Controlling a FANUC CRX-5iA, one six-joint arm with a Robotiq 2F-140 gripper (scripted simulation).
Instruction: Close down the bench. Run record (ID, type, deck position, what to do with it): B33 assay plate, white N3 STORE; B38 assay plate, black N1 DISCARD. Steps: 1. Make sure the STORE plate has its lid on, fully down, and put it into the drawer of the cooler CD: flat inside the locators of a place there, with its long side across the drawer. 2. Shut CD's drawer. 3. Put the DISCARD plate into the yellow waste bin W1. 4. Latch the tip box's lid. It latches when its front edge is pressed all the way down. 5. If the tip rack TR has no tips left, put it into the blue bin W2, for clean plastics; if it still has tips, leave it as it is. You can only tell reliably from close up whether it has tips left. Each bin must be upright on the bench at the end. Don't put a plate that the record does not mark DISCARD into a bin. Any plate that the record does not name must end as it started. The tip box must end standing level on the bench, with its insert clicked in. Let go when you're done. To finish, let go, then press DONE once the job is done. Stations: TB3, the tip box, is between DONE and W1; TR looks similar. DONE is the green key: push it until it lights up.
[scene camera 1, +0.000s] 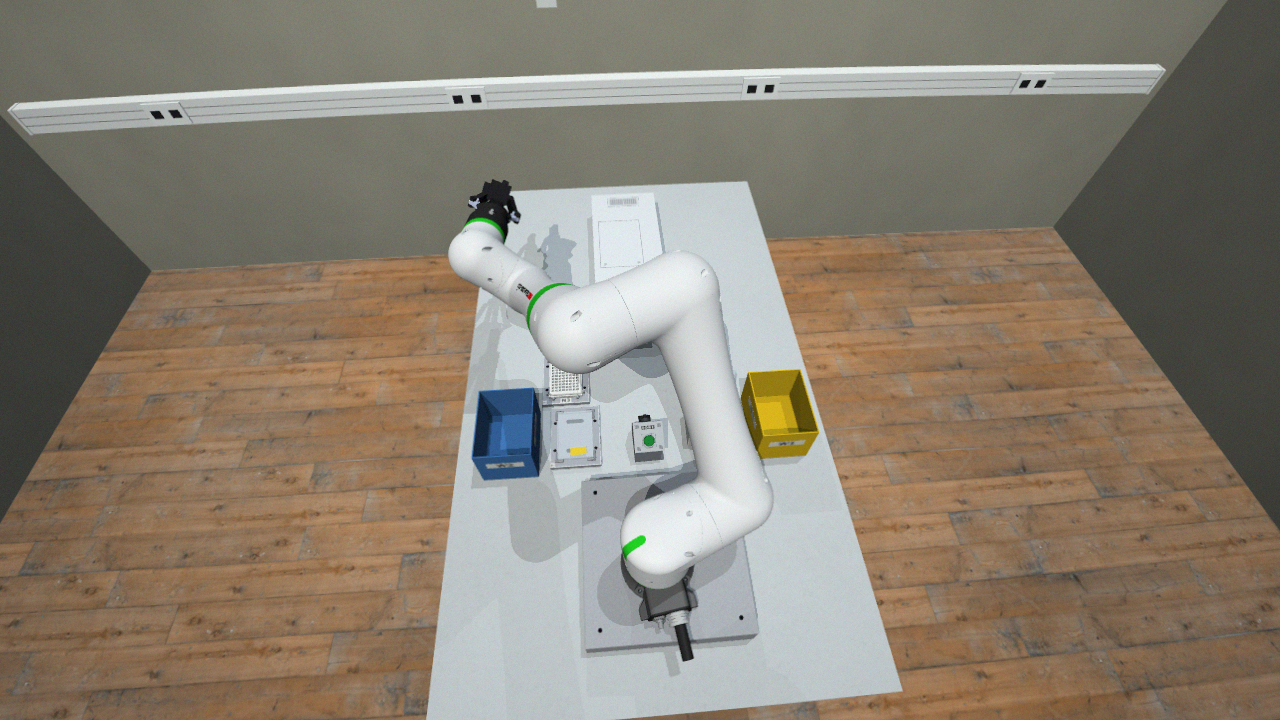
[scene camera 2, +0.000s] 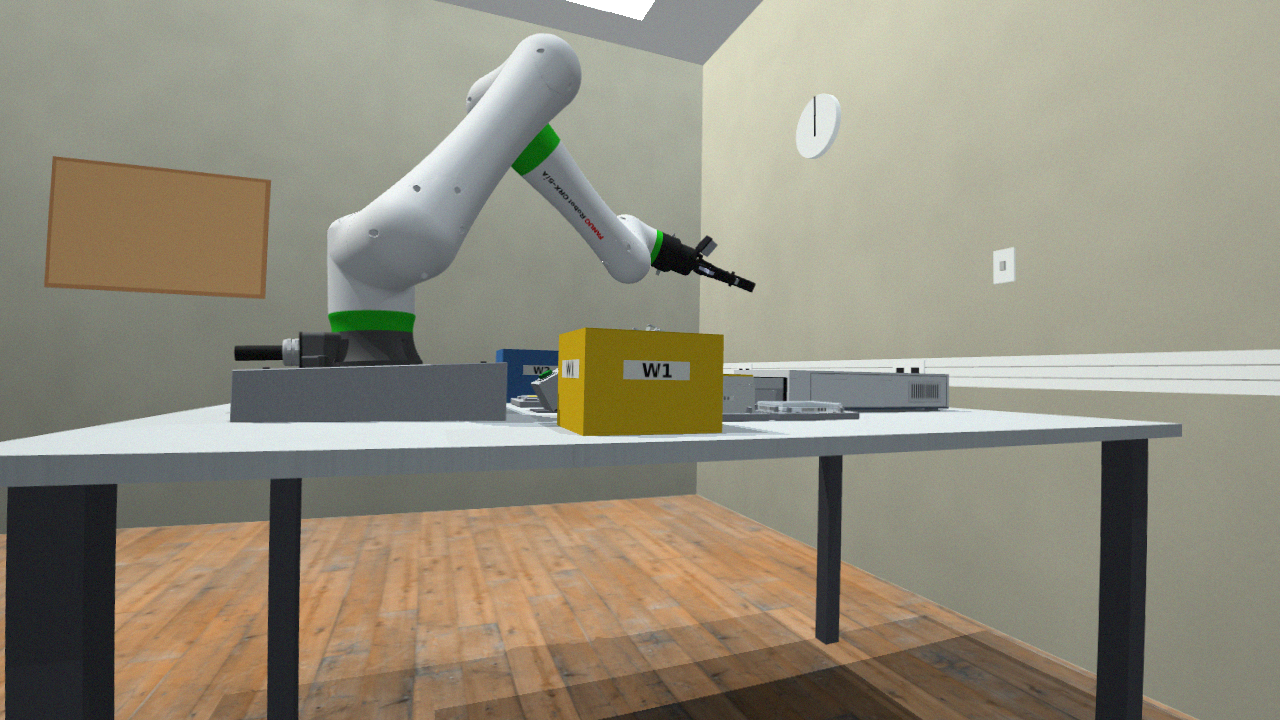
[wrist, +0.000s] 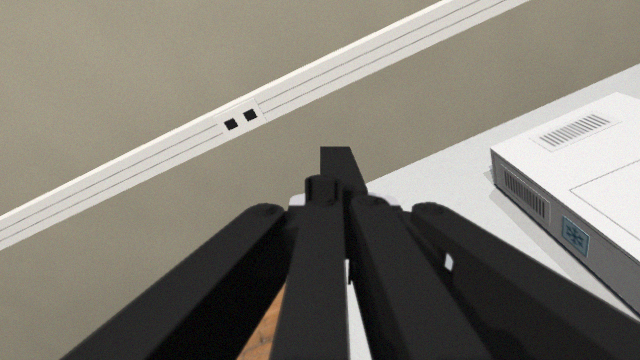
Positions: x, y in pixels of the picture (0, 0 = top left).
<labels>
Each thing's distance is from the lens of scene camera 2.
gripper (scene camera 2: 752, 287): 157 cm
cooler CD (scene camera 2: 855, 390): 120 cm
tip rack TR (scene camera 2: 738, 389): 88 cm
The marked spots on the cooler CD and the tip rack TR are 38 cm apart.
</labels>
